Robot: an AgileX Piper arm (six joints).
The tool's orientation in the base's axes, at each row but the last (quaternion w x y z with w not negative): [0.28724, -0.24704, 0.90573, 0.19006]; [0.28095, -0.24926, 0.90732, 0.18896]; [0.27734, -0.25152, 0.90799, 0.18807]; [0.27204, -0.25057, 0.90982, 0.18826]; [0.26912, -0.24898, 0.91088, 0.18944]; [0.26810, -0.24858, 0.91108, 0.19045]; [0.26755, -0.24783, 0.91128, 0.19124]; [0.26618, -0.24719, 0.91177, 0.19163]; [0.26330, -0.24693, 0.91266, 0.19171]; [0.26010, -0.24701, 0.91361, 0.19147]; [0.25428, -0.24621, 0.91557, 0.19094]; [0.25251, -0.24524, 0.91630, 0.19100]
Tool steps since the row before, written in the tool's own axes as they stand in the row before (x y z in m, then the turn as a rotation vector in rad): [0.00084, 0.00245, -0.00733, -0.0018, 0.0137, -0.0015]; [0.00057, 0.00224, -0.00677, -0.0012, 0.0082, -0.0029]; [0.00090, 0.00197, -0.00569, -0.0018, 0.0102, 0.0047]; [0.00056, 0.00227, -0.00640, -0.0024, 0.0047, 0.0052]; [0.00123, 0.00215, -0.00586, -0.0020, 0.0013, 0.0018]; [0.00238, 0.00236, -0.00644, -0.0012, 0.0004, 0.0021]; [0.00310, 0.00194, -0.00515, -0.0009, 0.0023, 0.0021]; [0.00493, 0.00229, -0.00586, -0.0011, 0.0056, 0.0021]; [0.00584, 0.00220, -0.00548, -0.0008, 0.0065, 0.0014]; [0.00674, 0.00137, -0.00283, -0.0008, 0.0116, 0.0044]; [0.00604, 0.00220, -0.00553, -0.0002, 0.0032, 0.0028]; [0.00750, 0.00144, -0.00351, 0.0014, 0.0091, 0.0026]
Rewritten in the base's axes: [-0.00509, -0.00187, 0.00557, -0.0070, 0.0109, 0.0050]; [-0.00447, -0.00167, 0.00533, -0.0049, 0.0056, 0.0046]; [-0.00408, -0.00147, 0.00427, -0.0025, 0.0111, -0.0005]; [-0.00424, -0.00144, 0.00514, 0.0012, 0.0071, -0.0017]; [-0.00441, -0.00151, 0.00433, 0.0015, 0.0026, 0.0000]; [-0.00559, -0.00203, 0.00416, 0.0015, 0.0018, -0.0009]; [-0.00537, -0.00200, 0.00265, 0.0002, 0.0032, -0.0006]; [-0.00718, -0.00270, 0.00224, -0.0015, 0.0059, 0.0002]; [-0.00765, -0.00290, 0.00144, -0.0025, 0.0062, 0.0008]; [-0.00684, -0.00262, -0.00130, -0.0041, 0.0117, -0.0005]; [-0.00779, -0.00299, 0.00153, -0.0006, 0.0040, -0.0014]; [-0.00772, -0.00315, -0.00104, -0.0051, 0.0081, -0.0008]
